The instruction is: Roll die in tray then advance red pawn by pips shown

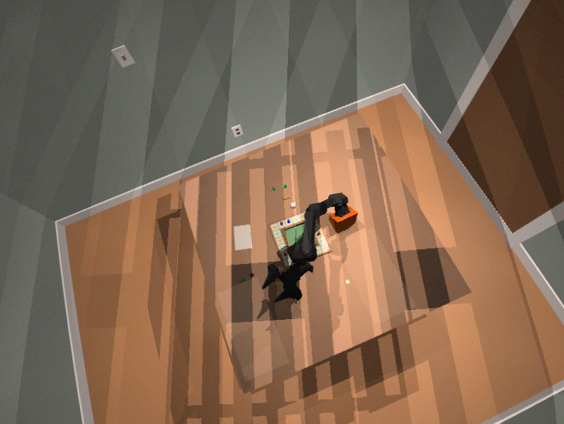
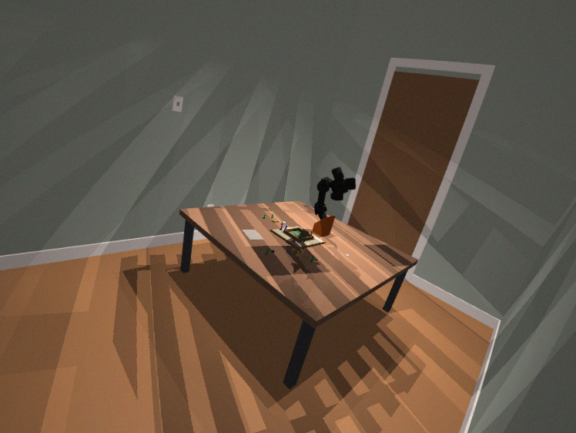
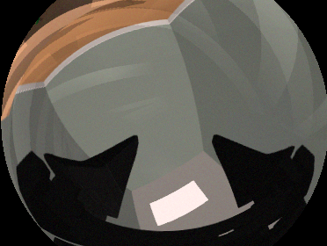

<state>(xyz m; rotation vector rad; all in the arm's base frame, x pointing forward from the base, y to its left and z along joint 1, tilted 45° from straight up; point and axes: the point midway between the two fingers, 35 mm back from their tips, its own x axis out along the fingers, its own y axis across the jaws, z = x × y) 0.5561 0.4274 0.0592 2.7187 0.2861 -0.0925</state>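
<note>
My gripper tip is 36 cm past the grey-white die, 49 cm to the left of it and 49 cm above it. From my gripper tip the other things lie so: red pawn: 17 cm behind, 25 cm to the right, 48 cm below; green felt tray: 29 cm behind, 30 cm to the right, 50 cm below; orange pawn: 40 cm behind, 26 cm to the right, 48 cm below.
</note>
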